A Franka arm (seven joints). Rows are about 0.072 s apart.
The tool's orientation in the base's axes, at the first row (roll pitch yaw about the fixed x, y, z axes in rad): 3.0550 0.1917 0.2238
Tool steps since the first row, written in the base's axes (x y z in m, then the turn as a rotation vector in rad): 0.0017 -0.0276 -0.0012 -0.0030 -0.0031 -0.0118; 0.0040 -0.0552 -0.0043 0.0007 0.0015 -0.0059; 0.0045 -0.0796 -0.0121 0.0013 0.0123 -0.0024; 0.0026 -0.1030 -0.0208 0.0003 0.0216 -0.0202; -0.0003 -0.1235 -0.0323 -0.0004 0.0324 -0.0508; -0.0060 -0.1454 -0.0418 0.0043 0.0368 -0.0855; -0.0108 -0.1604 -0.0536 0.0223 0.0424 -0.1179; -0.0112 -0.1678 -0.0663 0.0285 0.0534 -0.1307; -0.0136 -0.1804 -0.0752 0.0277 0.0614 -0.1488; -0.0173 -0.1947 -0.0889 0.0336 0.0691 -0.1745; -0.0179 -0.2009 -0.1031 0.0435 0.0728 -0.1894
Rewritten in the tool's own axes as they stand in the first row. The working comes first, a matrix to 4 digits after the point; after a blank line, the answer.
The tool's axes in the first row as the columns of a matrix, in the base's axes (used below as rounded here):
0.9572 0.2372 -0.1659
0.2179 -0.9678 -0.1265
-0.1905 0.0849 -0.9780

-0.0042 0.0270 0.0044 -0.0013 0.0013 0.0124; -0.0074 0.0540 0.0105 0.0021 -0.0018 0.0055; -0.0107 0.0771 0.0212 0.0044 -0.0118 0.0006; -0.0160 0.0985 0.0329 0.0088 -0.0225 0.0170; -0.0210 0.1167 0.0473 0.0164 -0.0358 0.0457; -0.0295 0.1357 0.0603 0.0284 -0.0419 0.0783; -0.0351 0.1481 0.0745 0.0530 -0.0458 0.1062; -0.0347 0.1541 0.0879 0.0638 -0.0560 0.1163; -0.0380 0.1650 0.0986 0.0682 -0.0655 0.1332; -0.0420 0.1768 0.1144 0.0805 -0.0737 0.1563; -0.0413 0.1814 0.1292 0.0936 -0.0762 0.1688
